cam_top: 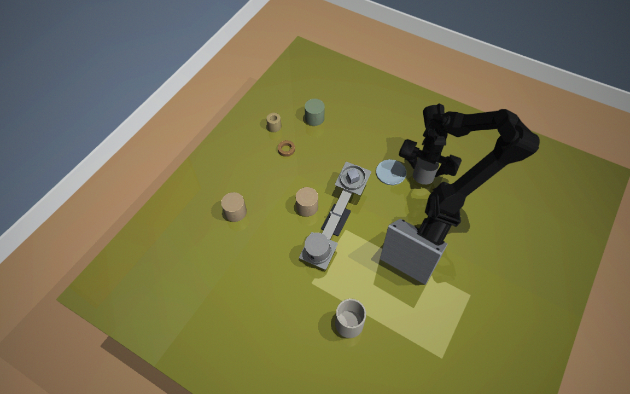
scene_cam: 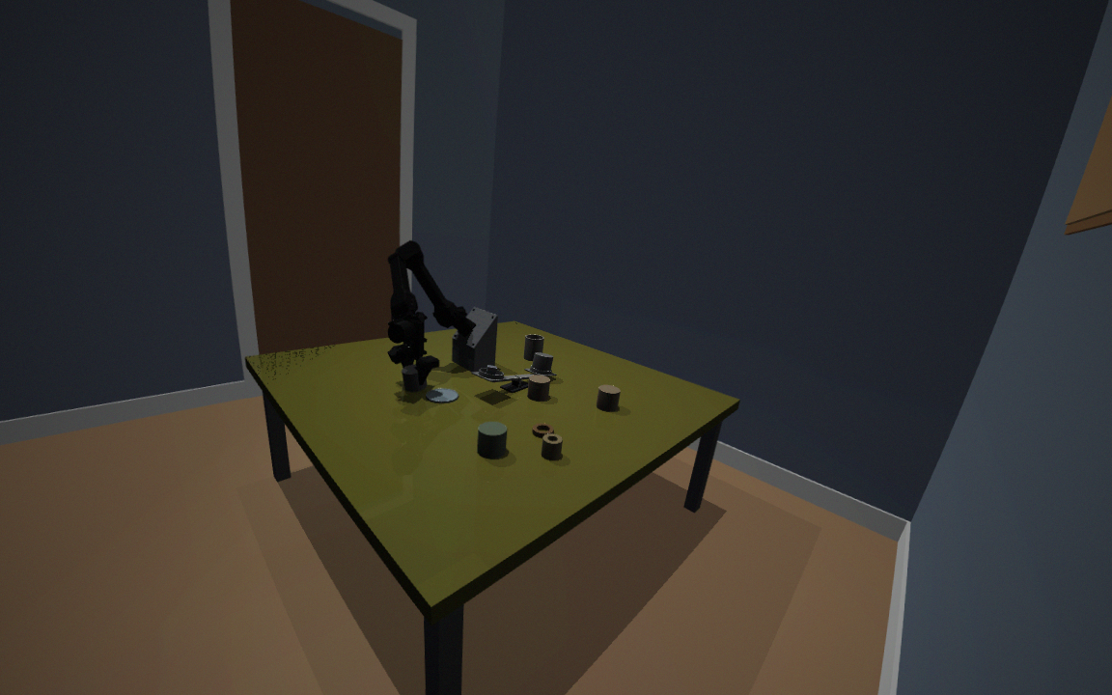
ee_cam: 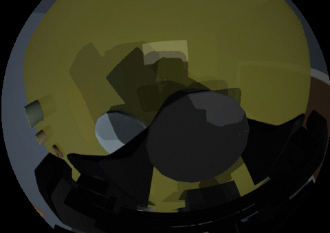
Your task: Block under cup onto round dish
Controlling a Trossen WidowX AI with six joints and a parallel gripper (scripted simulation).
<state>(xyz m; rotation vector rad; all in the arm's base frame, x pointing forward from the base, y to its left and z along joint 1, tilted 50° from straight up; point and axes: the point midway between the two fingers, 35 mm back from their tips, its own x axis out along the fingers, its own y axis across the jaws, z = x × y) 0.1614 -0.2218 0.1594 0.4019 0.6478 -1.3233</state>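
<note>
The grey block is 16 cm ahead of my gripper tip, 19 cm to the left of it and 6 cm above it. From my gripper tip the other things lie so: small balance 14 cm ahead, 31 cm to the left; green cylinder 43 cm ahead, 4 cm to the left, 1 cm above; pale blue round dish 9 cm ahead, 5 cm to the left, 2 cm below.
</note>
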